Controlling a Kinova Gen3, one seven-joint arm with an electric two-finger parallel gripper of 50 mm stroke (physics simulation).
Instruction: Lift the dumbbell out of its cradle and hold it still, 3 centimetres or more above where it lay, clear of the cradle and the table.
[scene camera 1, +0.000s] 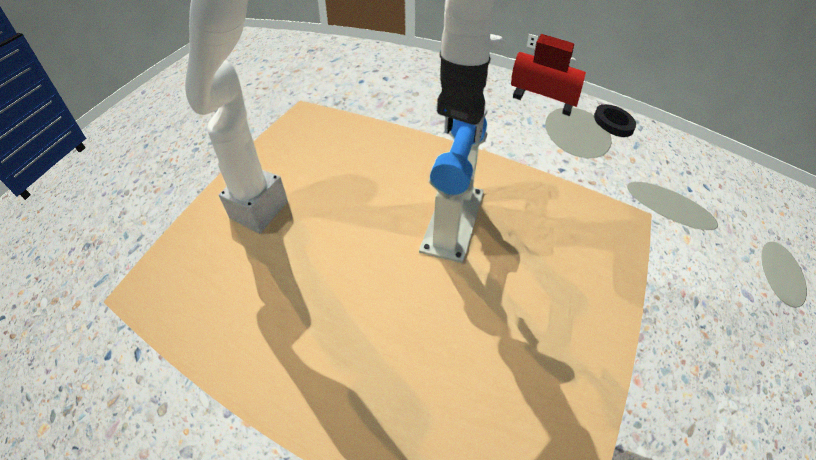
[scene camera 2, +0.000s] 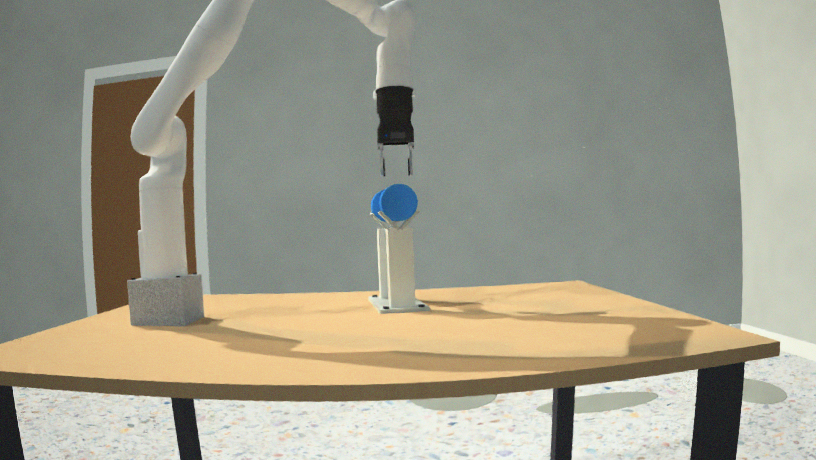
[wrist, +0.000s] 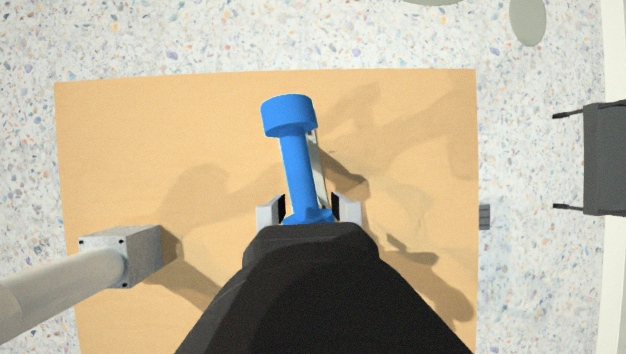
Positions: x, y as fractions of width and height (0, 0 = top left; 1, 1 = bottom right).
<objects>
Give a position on a blue dumbbell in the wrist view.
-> At 0.46, 0.33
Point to a pale cradle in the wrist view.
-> At 0.50, 0.39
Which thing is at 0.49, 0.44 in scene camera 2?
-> A blue dumbbell.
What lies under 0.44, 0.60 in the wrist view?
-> My gripper.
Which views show the blue dumbbell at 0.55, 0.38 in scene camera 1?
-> Scene camera 1, scene camera 2 and the wrist view: all of them.
</objects>
